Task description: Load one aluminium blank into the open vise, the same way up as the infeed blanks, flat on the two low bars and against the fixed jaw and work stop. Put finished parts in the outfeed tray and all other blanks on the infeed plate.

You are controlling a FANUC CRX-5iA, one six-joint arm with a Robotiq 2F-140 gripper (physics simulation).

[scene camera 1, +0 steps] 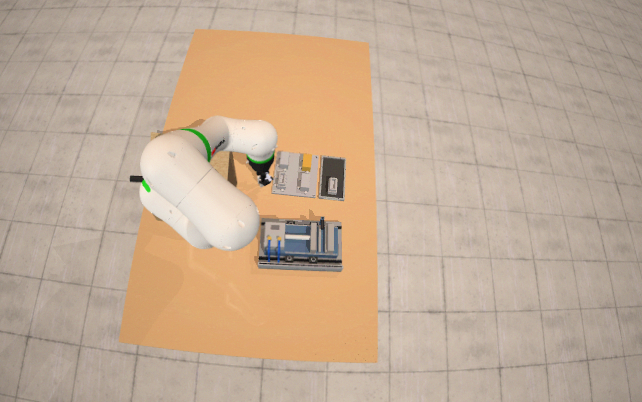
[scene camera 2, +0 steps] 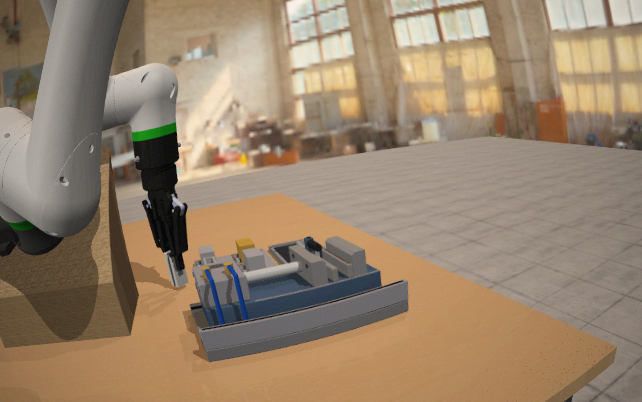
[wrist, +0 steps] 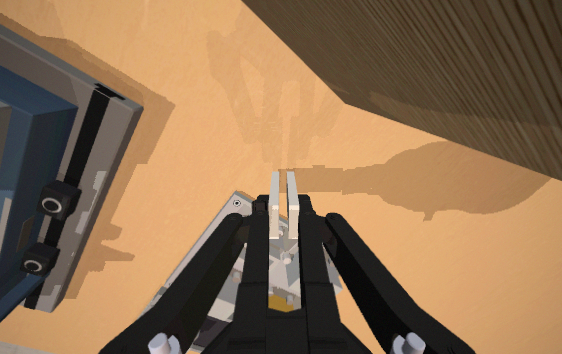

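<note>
My gripper is shut and empty, a narrow slit between its pale fingertips. It hangs above the table, left of the infeed plate in scene camera 1. On the plate are a grey block at the back left, a grey block at the front right, and a yellow block. A grey shape at the plate's front left is too small to identify. The outfeed tray holds a light part with a pocket. The vise has an open gap between its jaws.
A wooden pedestal stands beside the gripper under the arm. The vise's grey base lies in front of the plate and tray. Two blue hoses rise over its left end. A dark work stop sits near the jaws.
</note>
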